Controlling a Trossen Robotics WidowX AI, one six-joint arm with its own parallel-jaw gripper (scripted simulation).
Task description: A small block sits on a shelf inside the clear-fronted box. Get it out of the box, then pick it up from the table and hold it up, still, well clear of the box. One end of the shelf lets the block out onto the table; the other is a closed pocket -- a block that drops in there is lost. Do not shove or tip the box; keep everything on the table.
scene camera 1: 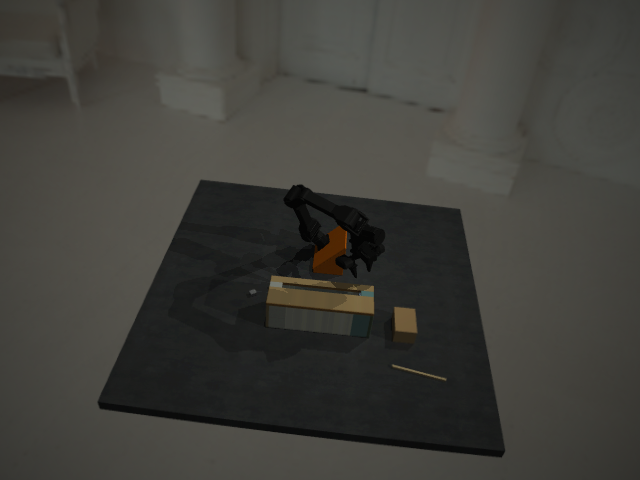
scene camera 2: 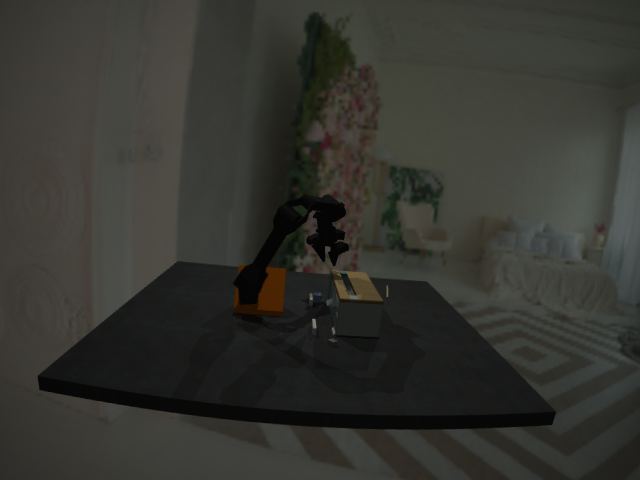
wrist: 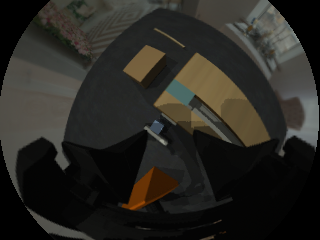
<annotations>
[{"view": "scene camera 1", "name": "my gripper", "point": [362, 274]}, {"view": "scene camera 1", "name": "box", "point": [319, 306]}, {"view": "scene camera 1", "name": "small tan box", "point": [404, 324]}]
</annotations>
